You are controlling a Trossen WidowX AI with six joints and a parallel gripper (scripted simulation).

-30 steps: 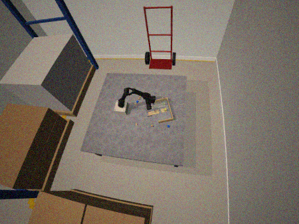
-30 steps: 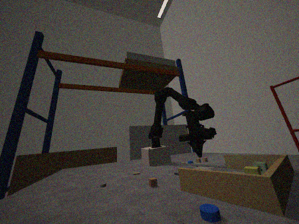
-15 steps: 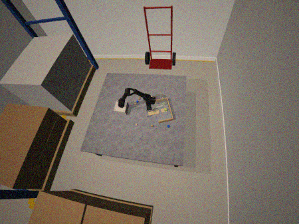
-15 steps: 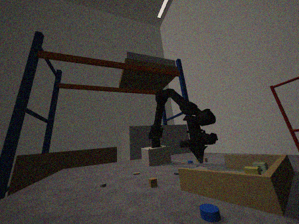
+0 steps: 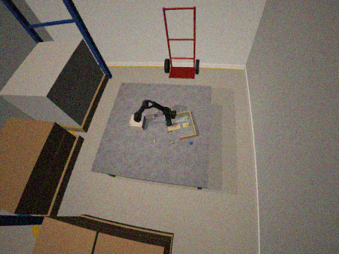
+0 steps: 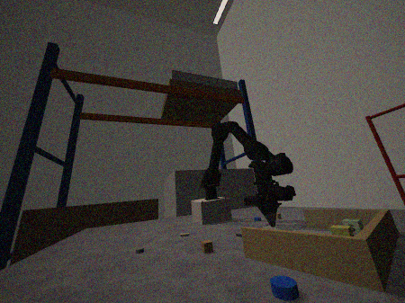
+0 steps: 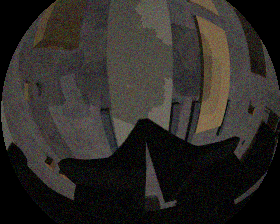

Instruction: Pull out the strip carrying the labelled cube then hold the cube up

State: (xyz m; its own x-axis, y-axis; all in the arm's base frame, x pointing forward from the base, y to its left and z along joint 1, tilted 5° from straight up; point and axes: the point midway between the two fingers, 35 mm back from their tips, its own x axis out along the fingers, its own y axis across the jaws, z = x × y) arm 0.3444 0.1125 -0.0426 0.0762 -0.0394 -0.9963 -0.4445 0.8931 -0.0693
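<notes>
Now: gripper tip 9 cm short of the tan strip and 6 cm to the left of it.
</notes>
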